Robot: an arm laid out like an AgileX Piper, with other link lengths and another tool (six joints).
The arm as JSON. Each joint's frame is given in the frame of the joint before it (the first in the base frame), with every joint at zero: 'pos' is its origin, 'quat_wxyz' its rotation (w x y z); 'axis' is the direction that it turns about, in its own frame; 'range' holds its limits. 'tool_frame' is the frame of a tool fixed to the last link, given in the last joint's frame.
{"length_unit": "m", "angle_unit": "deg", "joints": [
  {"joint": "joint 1", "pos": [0.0, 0.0, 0.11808], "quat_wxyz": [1.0, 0.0, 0.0, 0.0], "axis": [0.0, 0.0, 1.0], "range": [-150.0, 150.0]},
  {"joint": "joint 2", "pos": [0.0, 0.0, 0.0], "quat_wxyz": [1.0, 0.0, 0.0, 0.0], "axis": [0.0, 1.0, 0.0], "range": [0.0, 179.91]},
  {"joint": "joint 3", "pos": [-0.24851, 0.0, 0.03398], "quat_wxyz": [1.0, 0.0, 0.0, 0.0], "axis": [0.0, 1.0, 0.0], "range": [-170.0, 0.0]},
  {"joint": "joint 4", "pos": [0.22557, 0.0, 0.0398], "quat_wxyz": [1.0, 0.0, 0.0, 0.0], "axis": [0.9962, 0.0, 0.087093], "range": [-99.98, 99.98]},
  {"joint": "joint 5", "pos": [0.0, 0.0, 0.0], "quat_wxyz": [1.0, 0.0, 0.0, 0.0], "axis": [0.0, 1.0, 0.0], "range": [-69.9, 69.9]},
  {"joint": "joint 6", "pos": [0.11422, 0.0, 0.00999], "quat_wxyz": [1.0, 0.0, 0.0, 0.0], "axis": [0.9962, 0.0, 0.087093], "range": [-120.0, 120.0]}
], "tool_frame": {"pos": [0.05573, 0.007, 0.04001], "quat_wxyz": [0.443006, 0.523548, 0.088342, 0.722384]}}
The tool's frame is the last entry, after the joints.
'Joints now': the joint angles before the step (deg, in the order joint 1, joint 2, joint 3, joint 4, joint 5, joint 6). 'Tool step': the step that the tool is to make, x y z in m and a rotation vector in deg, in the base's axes. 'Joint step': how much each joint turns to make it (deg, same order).
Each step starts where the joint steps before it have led.
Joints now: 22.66, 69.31, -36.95, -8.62, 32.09, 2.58
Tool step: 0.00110, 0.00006, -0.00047, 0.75, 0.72, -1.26
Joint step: 0.00, 0.48, -0.45, 0.47, 0.45, 1.15
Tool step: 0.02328, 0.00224, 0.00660, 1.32, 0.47, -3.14
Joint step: -1.17, 4.96, -5.73, 0.58, 0.85, 1.85
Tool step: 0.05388, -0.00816, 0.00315, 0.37, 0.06, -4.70
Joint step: -4.65, 10.98, -11.35, 0.59, 0.29, -0.28
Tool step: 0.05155, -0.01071, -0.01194, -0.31, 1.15, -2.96
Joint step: -3.96, 11.72, -11.40, 1.01, 0.77, -1.76
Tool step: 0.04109, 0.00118, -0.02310, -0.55, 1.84, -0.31
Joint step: -1.26, 11.20, -10.68, 0.74, 1.31, -1.58
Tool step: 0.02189, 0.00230, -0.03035, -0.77, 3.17, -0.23
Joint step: -0.23, 8.55, -7.14, 0.04, 1.85, -0.19
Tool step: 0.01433, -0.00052, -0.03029, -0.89, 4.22, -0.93
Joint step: -0.25, 7.64, -7.08, -0.05, 3.79, 0.43
